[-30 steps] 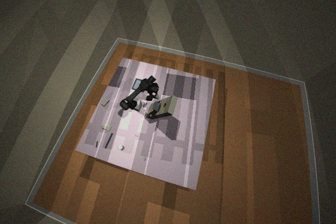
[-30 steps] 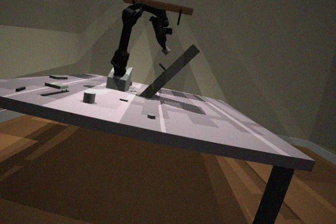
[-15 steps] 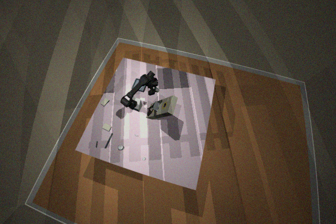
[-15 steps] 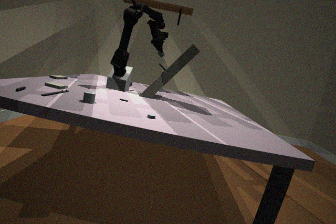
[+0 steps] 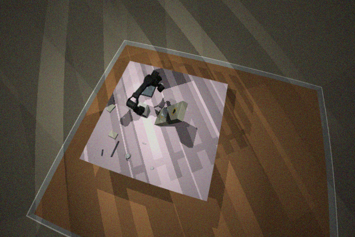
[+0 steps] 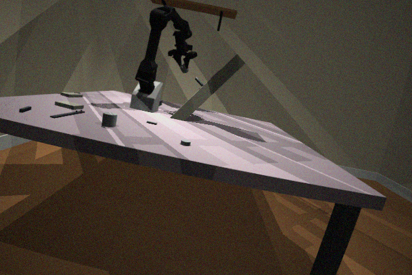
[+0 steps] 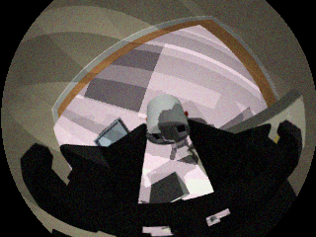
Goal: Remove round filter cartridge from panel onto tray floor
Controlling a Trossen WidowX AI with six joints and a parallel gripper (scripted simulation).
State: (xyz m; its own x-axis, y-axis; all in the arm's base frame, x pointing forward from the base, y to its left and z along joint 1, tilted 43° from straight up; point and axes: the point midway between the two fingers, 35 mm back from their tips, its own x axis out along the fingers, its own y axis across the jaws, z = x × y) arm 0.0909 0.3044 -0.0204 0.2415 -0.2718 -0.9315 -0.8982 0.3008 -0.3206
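Right now the square grey tray is 260 mm below my gripper tip, 200 mm behind it and 20 mm to the left of it. Round my gripper tip: round filter cartridge (right at my gripper tip).
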